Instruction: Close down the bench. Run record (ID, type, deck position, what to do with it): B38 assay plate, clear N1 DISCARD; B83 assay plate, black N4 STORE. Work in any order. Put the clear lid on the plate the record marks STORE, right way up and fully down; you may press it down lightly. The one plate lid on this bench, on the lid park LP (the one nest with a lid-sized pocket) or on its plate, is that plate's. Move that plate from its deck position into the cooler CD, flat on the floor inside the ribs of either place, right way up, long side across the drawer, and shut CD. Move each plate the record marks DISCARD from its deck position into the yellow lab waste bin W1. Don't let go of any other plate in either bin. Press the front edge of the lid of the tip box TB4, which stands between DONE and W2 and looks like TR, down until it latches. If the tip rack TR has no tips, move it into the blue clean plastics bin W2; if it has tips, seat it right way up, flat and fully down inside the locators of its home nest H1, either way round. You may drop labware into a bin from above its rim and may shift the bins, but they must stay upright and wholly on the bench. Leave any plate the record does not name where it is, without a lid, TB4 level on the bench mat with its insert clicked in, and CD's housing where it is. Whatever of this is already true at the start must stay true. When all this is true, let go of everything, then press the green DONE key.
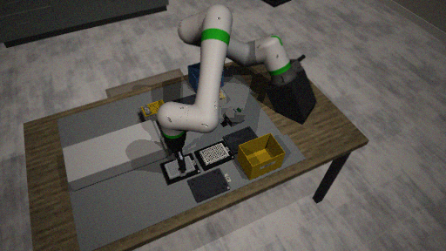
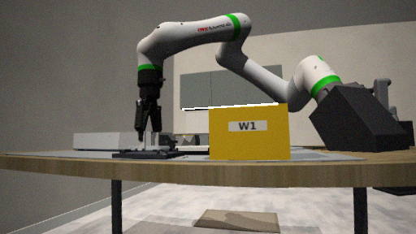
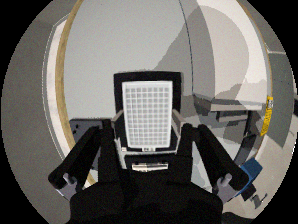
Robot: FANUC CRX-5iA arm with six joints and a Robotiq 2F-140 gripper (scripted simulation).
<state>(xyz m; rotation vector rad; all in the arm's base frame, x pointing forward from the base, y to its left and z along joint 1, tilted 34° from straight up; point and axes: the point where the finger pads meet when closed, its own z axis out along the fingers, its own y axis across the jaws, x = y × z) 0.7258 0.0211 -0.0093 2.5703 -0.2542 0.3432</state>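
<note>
The clear plate is 2 cm below my hand. Also, from my hand: black deck nest 3 cm below; then clear lid 21 cm to the right, 6 cm ahead, 1 cm below; then pale well plate 18 cm behind, 4 cm to the left, 2 cm below.
</note>
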